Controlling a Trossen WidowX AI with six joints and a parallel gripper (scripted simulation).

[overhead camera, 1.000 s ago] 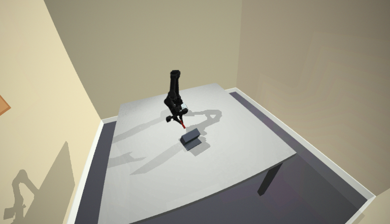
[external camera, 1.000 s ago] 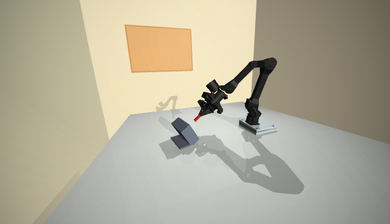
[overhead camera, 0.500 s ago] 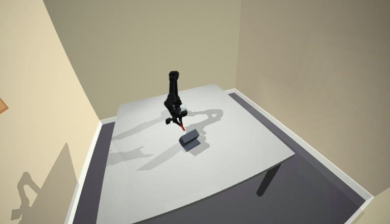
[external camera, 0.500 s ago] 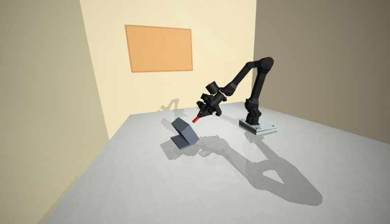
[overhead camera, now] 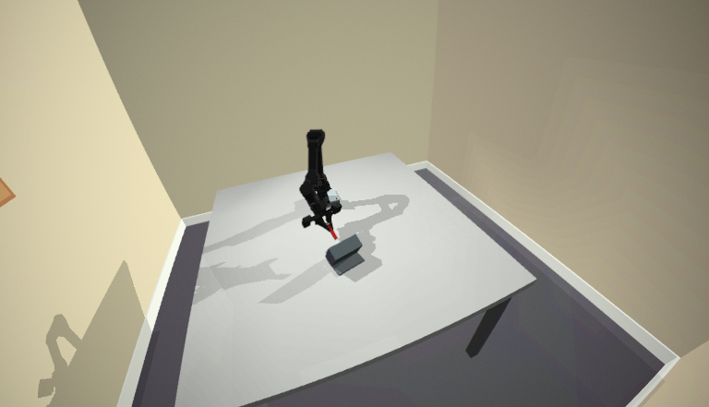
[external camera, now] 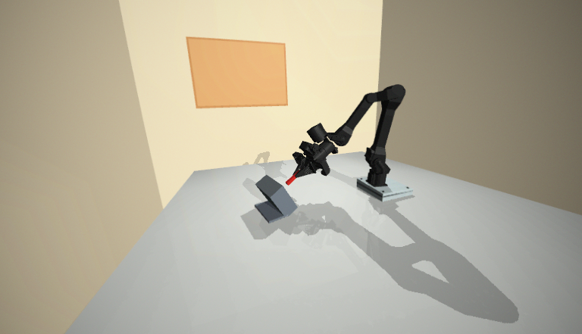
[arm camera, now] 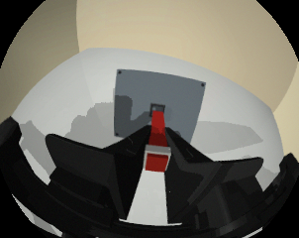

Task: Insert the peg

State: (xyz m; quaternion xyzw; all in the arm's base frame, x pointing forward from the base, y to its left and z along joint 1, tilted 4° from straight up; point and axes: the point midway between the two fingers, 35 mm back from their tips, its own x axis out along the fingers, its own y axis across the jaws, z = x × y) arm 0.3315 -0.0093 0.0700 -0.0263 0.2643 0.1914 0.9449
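The grey sloped panel is 80 mm ahead of my gripper tip, 50 mm below it and 30 mm to the left of it. Also, from my gripper tip: red peg: 10 mm to the right, 10 mm behind, 10 mm above.
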